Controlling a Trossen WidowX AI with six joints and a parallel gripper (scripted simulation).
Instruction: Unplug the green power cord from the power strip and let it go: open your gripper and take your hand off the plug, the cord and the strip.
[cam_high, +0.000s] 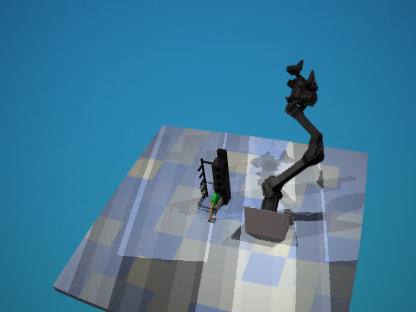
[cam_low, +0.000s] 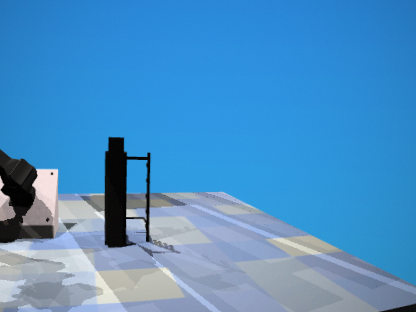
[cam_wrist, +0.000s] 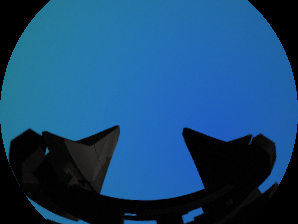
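My gripper tip is 280 mm short of the green plug, 540 mm to the right of it and 470 mm above it.
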